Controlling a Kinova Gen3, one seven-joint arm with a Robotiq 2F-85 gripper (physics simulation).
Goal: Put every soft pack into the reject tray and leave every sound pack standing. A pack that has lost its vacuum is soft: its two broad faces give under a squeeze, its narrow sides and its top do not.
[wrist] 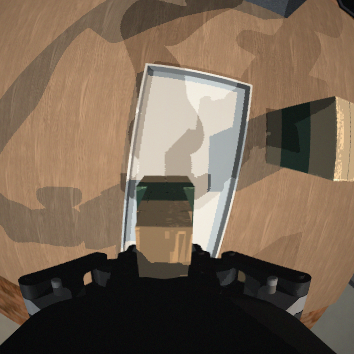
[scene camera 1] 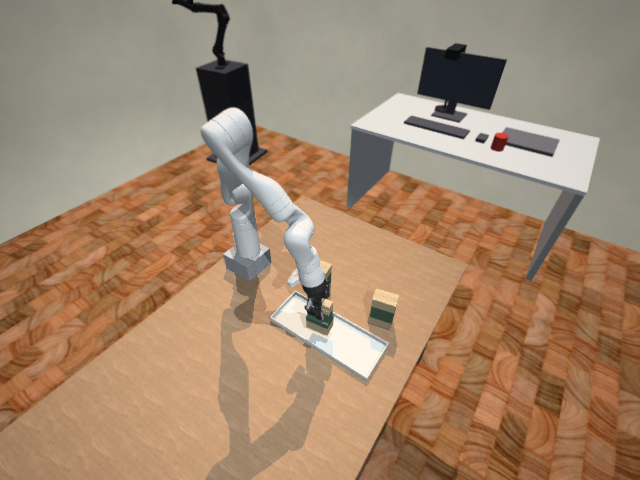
Note:
In view: my gripper (wrist: 164, 249) and a white reject tray (scene camera 1: 354, 348).
The white reject tray is seen too in the wrist view (wrist: 187, 122).

